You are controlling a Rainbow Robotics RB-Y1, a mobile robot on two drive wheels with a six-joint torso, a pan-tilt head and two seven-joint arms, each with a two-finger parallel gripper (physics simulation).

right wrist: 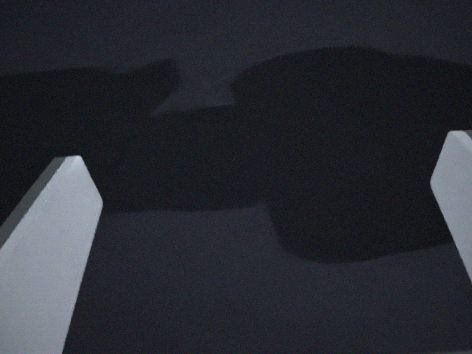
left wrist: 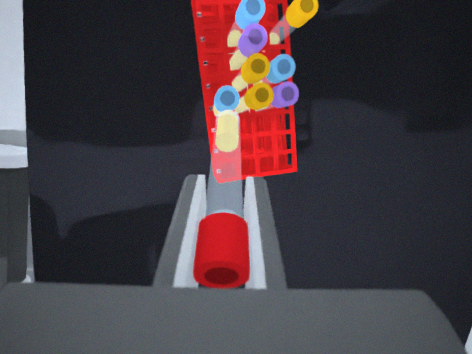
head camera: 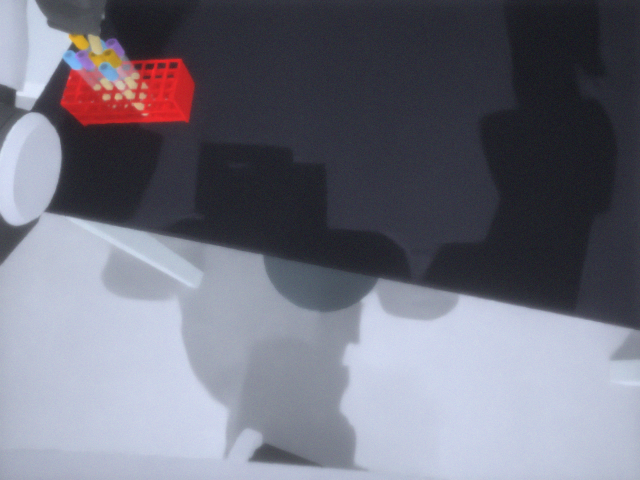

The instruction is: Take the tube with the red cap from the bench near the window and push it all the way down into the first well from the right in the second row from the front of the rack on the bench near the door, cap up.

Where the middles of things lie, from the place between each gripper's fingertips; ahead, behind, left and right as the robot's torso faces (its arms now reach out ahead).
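As I consider the red rack (head camera: 172,98), my left gripper is now 5 cm short of it, 7 cm to the right of it and 17 cm above it.
For my right hand, I find the red rack 79 cm to the left of my right hand, 5 cm ahead of it and 18 cm below it.
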